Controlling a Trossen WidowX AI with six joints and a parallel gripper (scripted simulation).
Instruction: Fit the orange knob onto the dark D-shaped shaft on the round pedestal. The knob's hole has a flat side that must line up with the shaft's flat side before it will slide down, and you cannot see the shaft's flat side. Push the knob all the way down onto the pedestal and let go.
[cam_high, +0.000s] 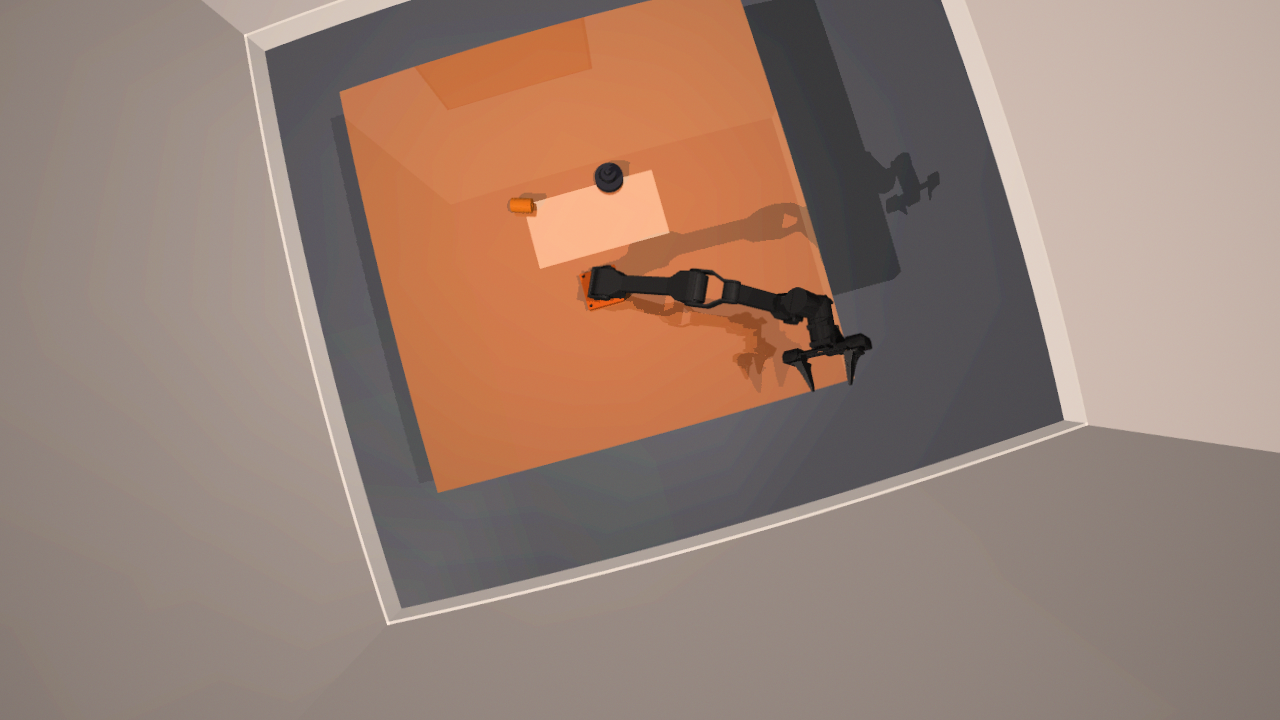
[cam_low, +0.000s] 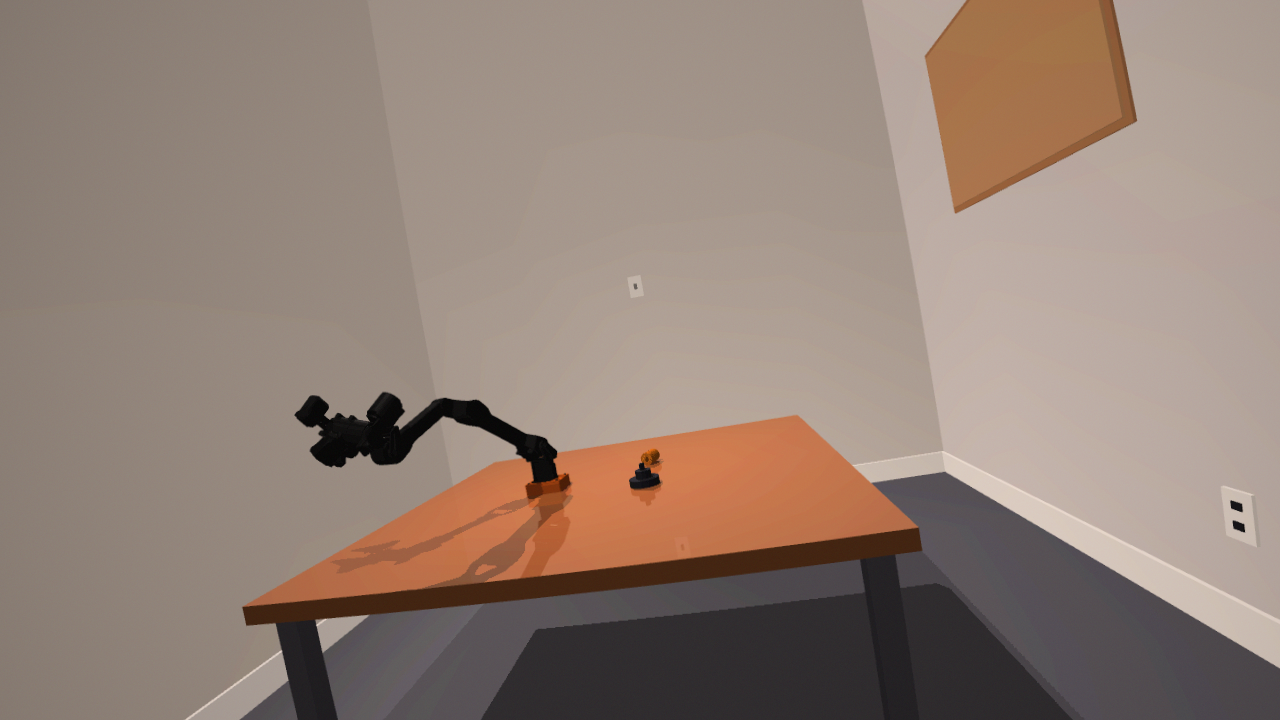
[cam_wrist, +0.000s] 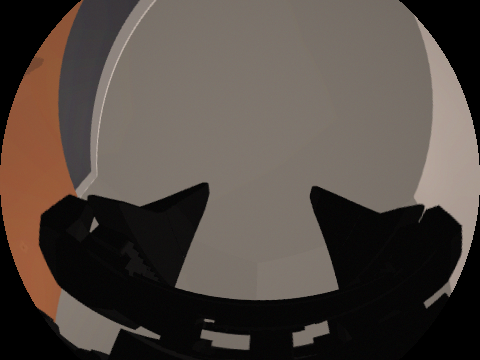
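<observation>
Right now the orange knob is 71 cm to the left of my gripper tip, 60 cm ahead of it and 32 cm below it. Also, from my gripper tip: dark round pedestal (65 cm ahead, 45 cm to the left, 31 cm below).
</observation>
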